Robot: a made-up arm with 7 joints. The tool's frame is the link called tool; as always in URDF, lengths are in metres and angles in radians. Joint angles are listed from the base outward. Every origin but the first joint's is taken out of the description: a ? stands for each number. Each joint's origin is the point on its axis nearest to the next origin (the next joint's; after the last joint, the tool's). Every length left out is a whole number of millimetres.
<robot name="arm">
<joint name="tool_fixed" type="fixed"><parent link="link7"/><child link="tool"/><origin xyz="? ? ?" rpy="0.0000 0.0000 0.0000"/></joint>
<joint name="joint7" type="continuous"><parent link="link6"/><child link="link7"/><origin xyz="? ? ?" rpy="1.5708 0.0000 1.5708"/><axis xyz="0 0 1"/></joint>
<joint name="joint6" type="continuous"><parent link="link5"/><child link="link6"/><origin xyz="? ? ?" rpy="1.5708 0.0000 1.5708"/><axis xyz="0 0 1"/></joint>
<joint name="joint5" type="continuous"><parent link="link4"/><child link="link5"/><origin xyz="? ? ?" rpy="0.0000 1.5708 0.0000"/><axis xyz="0 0 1"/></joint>
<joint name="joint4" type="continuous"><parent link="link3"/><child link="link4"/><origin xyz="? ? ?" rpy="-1.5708 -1.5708 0.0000"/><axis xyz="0 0 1"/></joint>
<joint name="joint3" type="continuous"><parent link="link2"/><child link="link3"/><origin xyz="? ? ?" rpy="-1.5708 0.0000 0.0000"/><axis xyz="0 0 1"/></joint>
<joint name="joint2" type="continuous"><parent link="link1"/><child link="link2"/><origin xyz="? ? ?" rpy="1.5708 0.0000 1.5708"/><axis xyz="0 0 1"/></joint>
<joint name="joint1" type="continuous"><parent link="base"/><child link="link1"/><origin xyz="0.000 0.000 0.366" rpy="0.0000 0.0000 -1.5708"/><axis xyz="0 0 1"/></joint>
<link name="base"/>
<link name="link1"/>
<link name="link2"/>
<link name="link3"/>
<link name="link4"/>
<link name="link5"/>
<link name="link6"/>
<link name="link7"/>
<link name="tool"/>
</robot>
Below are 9 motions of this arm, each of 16 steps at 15 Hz.
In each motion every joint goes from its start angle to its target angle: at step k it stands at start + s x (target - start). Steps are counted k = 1, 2, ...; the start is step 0. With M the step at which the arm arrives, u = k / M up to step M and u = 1 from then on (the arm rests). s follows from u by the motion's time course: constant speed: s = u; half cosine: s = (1 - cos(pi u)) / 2; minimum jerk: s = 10 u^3 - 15 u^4 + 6 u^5.
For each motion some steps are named. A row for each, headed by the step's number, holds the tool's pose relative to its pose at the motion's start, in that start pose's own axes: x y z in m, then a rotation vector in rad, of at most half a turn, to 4 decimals.
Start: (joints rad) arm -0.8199 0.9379 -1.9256 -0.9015 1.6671 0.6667 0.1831
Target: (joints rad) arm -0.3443 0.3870 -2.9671 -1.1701 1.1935 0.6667 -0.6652
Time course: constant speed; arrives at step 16
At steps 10, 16:
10: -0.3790 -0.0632 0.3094 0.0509 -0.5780 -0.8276
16: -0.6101 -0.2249 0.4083 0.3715 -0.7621 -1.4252

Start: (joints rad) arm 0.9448 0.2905 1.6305 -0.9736 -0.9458 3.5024 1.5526
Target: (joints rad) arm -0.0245 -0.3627 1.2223 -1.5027 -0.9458 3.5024 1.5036
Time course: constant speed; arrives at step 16
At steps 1, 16:
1: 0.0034 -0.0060 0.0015 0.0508 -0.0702 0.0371
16: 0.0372 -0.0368 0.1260 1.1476 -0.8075 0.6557

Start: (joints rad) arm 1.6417 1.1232 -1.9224 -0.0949 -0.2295 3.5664 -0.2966
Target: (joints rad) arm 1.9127 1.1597 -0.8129 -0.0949 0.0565 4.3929 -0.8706
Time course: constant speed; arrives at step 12
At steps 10, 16:
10: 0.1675 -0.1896 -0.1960 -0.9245 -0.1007 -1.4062
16: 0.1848 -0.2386 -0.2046 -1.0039 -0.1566 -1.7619

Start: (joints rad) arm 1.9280 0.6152 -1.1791 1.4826 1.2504 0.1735 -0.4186
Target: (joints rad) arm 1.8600 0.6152 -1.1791 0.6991 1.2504 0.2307 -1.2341
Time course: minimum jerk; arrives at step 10
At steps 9, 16:
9: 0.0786 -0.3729 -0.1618 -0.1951 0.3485 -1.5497
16: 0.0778 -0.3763 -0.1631 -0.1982 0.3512 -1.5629

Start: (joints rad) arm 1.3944 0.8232 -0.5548 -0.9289 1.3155 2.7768 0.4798
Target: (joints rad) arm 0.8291 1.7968 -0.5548 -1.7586 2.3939 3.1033 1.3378
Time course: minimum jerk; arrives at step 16
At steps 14, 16:
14: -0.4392 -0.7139 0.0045 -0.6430 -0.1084 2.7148
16: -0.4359 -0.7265 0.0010 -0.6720 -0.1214 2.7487

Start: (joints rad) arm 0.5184 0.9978 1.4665 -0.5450 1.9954 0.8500 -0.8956
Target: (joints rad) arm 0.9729 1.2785 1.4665 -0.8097 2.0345 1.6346 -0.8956
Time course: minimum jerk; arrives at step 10
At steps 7, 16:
7: 0.1593 -0.3632 0.1522 0.0958 0.6642 0.0705
16: 0.1841 -0.4426 0.1596 0.1200 0.7822 0.1208

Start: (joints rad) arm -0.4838 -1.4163 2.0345 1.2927 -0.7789 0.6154 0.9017
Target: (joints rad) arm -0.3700 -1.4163 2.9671 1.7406 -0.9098 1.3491 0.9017
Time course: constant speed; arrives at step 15
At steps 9, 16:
9: -0.1822 -0.1649 -0.1459 0.7942 -0.0024 -0.3760
16: -0.2964 -0.1527 -0.2868 1.3779 -0.0332 -0.5524

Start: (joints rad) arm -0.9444 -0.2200 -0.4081 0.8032 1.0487 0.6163 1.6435
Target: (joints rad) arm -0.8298 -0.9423 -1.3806 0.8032 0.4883 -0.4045 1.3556
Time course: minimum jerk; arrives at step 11
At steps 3, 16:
3: 0.0596 -0.0095 0.0430 -0.1221 0.2118 -0.0517
16: 0.3691 0.0560 0.1798 -1.0779 1.6174 0.0885

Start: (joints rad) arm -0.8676 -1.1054 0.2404 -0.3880 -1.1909 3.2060 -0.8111
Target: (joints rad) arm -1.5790 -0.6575 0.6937 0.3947 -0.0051 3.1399 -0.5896
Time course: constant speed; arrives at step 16
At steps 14, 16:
14: -0.1978 0.2345 -0.1674 -0.5390 -0.9194 -0.0058
16: -0.2052 0.2634 -0.1602 -0.6432 -1.0190 -0.0097

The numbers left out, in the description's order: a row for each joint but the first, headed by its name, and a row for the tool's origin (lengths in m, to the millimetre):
tool: 0.000 0.000 0.000
joint7: 0.019 0.143 0.000
joint6: 0.125 0.000 0.000
joint5: 0.354 -0.017 0.000
joint4: 0.025 0.059 0.000
joint3: 0.000 0.550 0.000
joint2: 0.074 0.000 0.000

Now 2 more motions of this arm.
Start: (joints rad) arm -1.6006 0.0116 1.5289 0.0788 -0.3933 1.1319 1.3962
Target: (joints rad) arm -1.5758 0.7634 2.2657 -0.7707 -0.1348 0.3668 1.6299
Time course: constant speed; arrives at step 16
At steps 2, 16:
2: -0.0405 -0.0592 -0.0363 0.0544 -0.0958 0.1159
16: -0.2576 -0.2116 -0.2834 0.0405 -1.0653 0.7888

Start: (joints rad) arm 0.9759 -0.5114 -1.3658 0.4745 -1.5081 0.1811 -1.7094
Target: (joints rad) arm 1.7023 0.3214 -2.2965 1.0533 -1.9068 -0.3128 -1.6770
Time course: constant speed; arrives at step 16
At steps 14, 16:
14: 0.3309 -0.2529 0.6087 0.9611 0.1348 -0.5859
16: 0.4544 -0.2883 0.6319 1.0159 0.1470 -0.7585

